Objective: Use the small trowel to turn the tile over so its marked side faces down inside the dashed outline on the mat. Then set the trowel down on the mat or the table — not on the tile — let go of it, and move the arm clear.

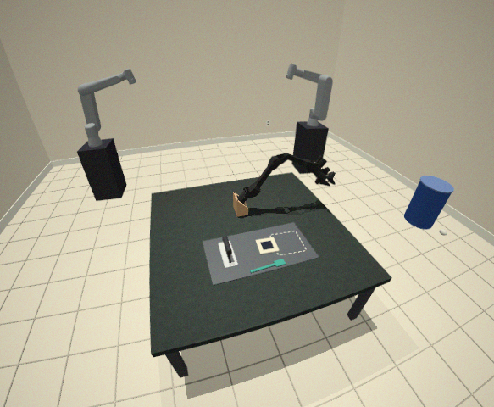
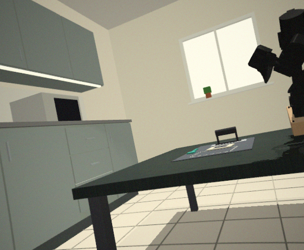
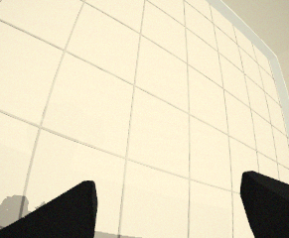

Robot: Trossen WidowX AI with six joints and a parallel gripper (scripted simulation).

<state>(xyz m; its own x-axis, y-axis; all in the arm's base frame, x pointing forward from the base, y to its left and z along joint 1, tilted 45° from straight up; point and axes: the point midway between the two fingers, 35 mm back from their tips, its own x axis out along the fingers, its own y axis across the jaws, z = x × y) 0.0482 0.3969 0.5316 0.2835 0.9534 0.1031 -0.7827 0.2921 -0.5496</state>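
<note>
Now: gripper tip 48 cm short of the teal trowel, 61 cm to the left of it and 18 cm above it. The rest, counted from my gripper tip: grey mat (34 cm ahead, 64 cm to the right, 20 cm below); then tile (33 cm ahead, 59 cm to the right, 18 cm below).
</note>
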